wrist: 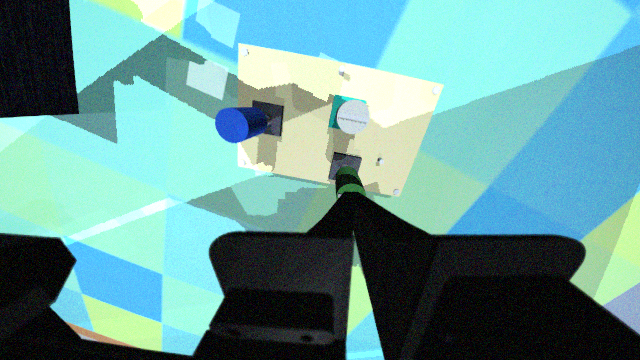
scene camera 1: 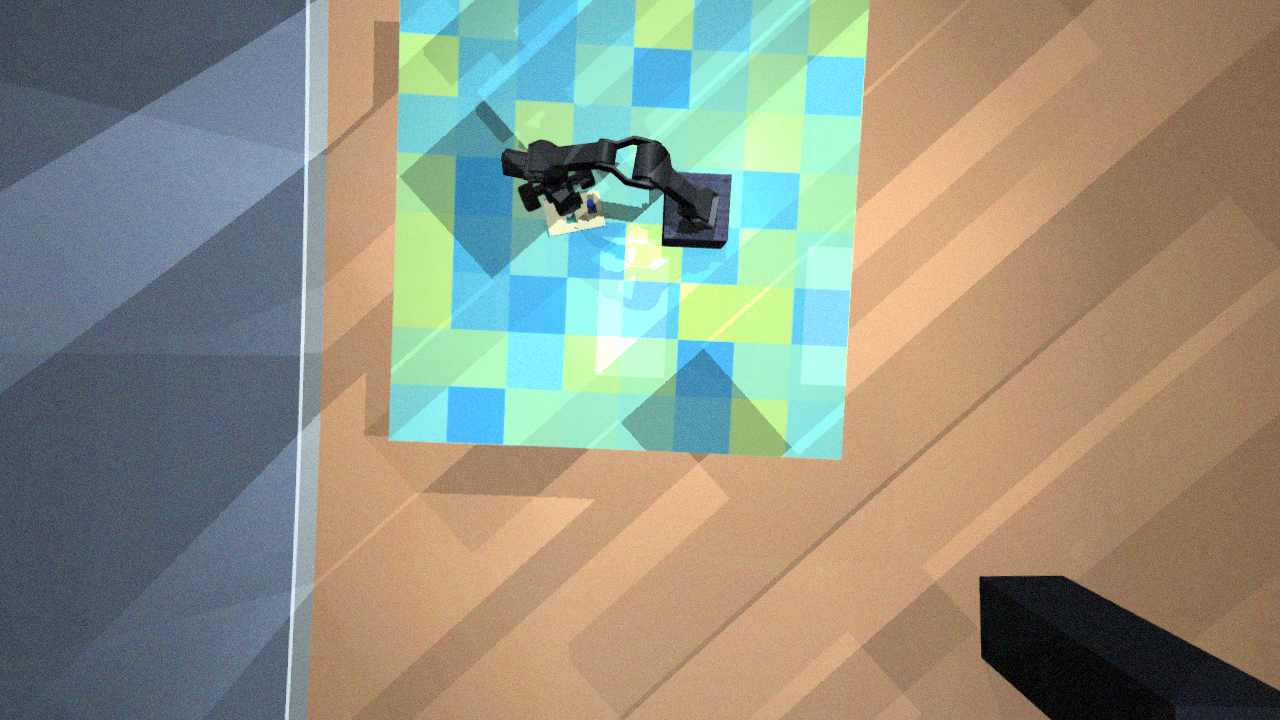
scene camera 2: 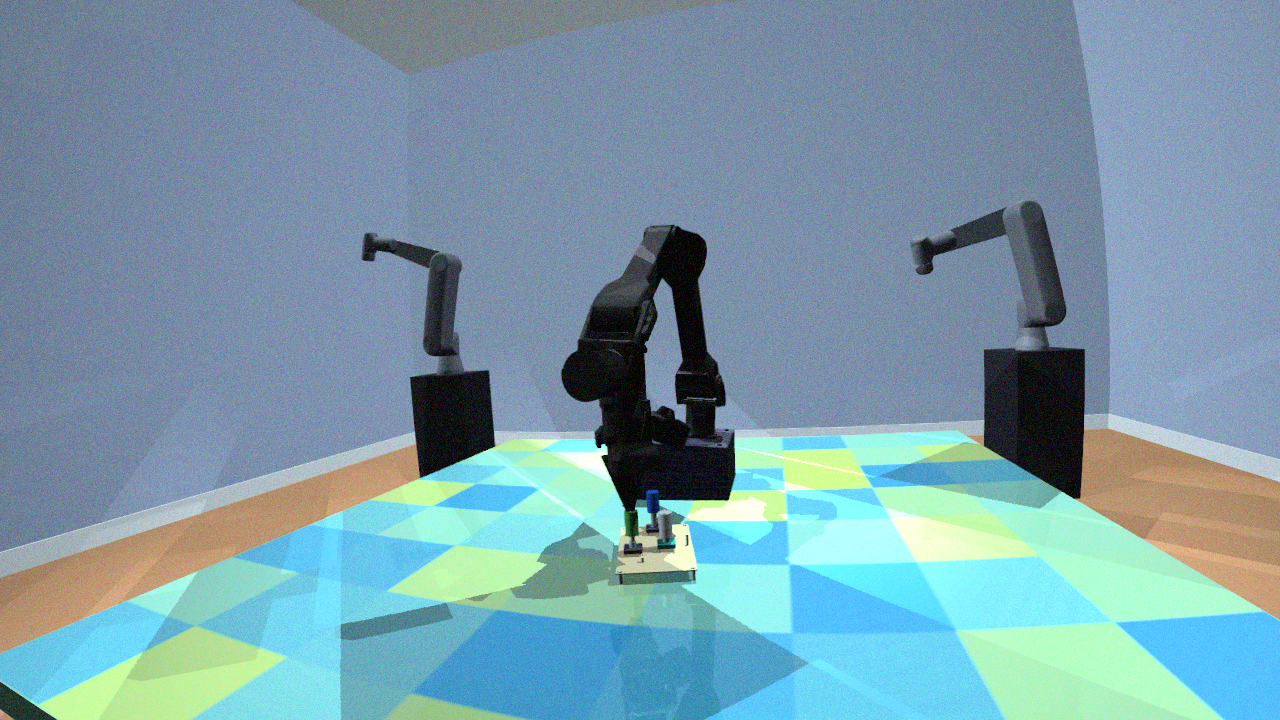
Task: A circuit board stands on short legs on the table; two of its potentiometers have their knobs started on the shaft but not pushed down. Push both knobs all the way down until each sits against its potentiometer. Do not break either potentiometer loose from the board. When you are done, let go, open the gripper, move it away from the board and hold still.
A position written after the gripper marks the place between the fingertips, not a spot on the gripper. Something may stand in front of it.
In view: the gripper (scene camera 2: 629,510) and a grey knob (wrist: 353,116).
The gripper also shows in the wrist view (wrist: 350,198) and in scene camera 1 (scene camera 1: 561,196).
